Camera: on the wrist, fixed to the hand. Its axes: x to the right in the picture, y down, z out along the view.
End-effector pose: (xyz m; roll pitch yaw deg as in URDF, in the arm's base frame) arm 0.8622 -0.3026 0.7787 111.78 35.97 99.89
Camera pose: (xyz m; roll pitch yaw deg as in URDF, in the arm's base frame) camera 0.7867 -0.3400 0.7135 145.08 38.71 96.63
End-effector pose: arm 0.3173 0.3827 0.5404 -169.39 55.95 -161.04
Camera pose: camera 0.2817 0.2846 0.5618 -130.47 58.91 -156.71
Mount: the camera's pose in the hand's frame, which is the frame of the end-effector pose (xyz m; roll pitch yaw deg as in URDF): 0.0190 -0.0920 -0.0502 35.32 -3.39 -1.64
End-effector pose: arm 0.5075 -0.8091 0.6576 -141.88 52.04 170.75
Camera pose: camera 0.4144 -0.8359 0.7018 -102.07 53.56 176.45
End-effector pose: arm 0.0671 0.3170 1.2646 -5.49 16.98 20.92
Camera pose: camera 0.1073 0.2292 1.2197 29.43 13.44 19.58
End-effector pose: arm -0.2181 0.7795 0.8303 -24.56 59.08 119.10
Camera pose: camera -0.1284 0.8333 0.8102 10.59 55.32 118.96
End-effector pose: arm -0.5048 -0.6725 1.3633 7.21 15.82 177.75
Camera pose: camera -0.5030 -0.5875 1.2991 41.96 12.65 175.65
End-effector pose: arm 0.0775 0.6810 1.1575 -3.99 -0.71 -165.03
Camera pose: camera 0.0340 0.7680 1.1141 31.34 -4.21 -166.43
